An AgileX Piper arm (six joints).
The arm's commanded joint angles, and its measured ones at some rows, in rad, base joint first. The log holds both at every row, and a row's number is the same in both.
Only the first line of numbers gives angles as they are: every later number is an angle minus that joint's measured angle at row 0.
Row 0, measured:
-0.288, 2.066, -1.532, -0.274, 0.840, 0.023
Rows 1 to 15, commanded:
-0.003, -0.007, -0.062, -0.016, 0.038, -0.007
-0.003, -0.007, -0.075, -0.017, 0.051, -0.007
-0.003, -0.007, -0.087, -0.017, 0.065, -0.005
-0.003, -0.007, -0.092, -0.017, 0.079, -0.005
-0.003, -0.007, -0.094, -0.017, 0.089, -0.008
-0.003, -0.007, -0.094, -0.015, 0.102, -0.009
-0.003, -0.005, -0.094, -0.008, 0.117, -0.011
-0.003, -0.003, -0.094, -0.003, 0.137, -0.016
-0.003, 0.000, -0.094, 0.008, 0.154, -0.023
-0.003, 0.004, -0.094, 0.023, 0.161, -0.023
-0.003, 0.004, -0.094, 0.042, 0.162, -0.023
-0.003, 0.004, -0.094, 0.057, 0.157, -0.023
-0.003, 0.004, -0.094, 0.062, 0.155, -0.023
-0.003, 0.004, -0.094, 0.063, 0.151, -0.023
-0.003, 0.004, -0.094, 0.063, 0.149, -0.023
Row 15, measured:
0.000, 0.005, -0.089, 0.036, 0.148, -0.016
